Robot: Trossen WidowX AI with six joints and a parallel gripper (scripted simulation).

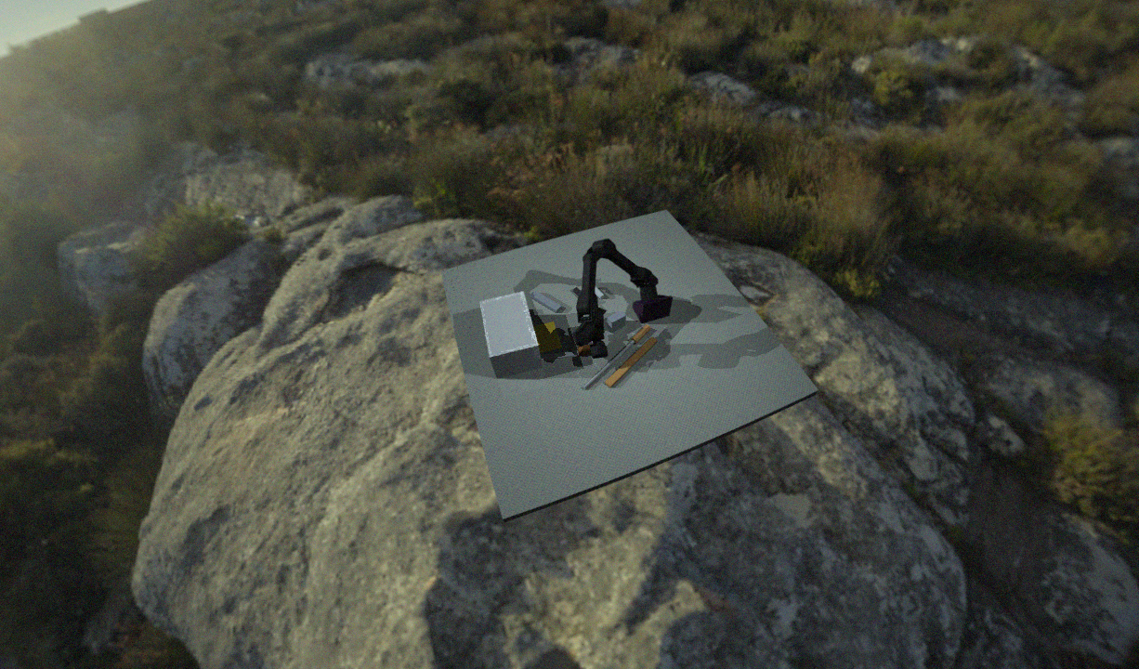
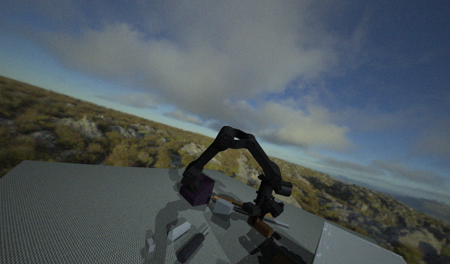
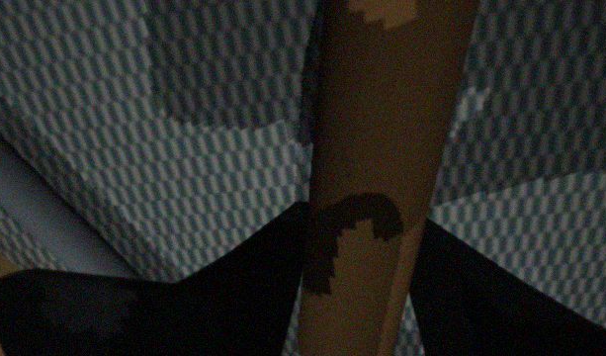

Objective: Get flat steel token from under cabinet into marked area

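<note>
Now: the wooden stick 11 cm behind my gripper tip and 11 cm to the left of it. Also, from my gripper tip: grey bar (15 cm behind, 30 cm to the right); grey block (13 cm behind, 8 cm to the right, 2 cm above); small grey cube (14 cm behind, 40 cm to the right).
</note>
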